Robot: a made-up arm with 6 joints. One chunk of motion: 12 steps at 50 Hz.
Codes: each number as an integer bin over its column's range. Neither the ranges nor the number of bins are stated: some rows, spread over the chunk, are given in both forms.
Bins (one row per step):
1: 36 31 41 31 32 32
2: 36 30 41 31 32 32
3: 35 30 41 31 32 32
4: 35 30 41 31 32 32
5: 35 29 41 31 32 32
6: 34 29 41 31 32 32
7: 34 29 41 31 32 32
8: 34 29 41 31 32 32
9: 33 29 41 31 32 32
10: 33 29 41 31 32 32
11: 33 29 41 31 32 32
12: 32 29 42 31 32 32
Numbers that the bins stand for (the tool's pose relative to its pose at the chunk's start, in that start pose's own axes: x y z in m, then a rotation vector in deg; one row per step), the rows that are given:
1: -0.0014 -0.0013 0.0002 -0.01 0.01 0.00
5: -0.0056 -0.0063 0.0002 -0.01 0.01 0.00
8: -0.0097 -0.0063 0.0002 -0.01 0.01 0.00
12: -0.0179 -0.0063 0.0033 -0.01 0.01 0.00
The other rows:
2: -0.0014 -0.0038 0.0002 -0.01 0.01 0.00
3: -0.0056 -0.0038 0.0002 -0.01 0.01 0.00
4: -0.0056 -0.0038 0.0002 -0.01 0.01 0.00
6: -0.0097 -0.0063 0.0002 -0.01 0.01 0.00
7: -0.0097 -0.0063 0.0002 -0.01 0.01 0.00
9: -0.0138 -0.0063 0.0002 -0.01 0.01 0.00
10: -0.0138 -0.0063 0.0002 -0.01 0.01 0.00
11: -0.0138 -0.0063 0.0002 -0.01 0.01 0.00

